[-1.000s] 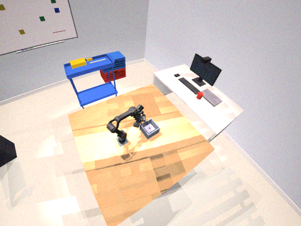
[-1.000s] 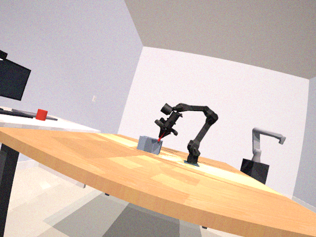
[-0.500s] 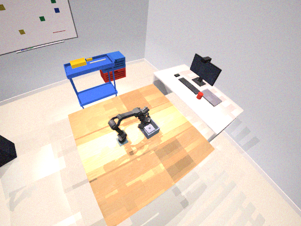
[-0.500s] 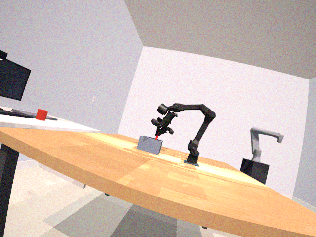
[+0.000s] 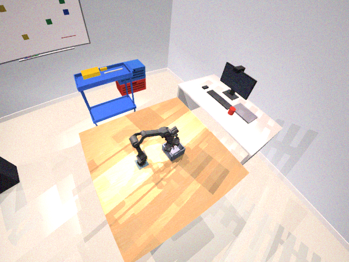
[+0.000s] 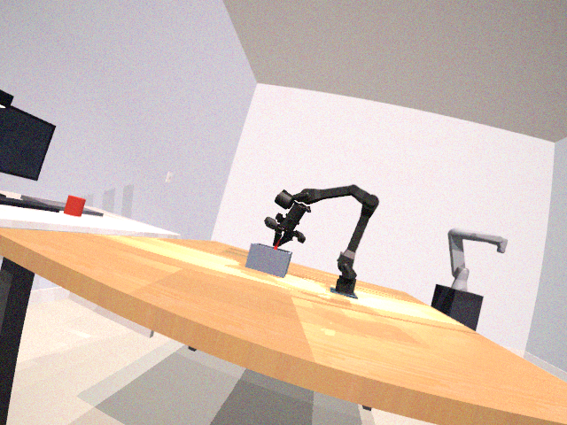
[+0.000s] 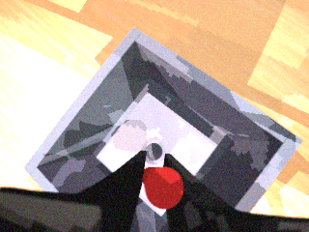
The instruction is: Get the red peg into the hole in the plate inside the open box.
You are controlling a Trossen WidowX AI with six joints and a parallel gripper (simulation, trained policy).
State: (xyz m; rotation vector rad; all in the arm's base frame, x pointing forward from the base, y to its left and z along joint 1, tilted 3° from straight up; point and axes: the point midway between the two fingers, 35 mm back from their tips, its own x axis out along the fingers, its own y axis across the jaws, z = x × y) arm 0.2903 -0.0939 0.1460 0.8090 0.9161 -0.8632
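Now: the red peg 1 cm behind my gripper tip, 1 cm to the left of it and 1 cm above it. The rest, counted from my gripper tip: grey box 1 cm ahead, 8 cm below.
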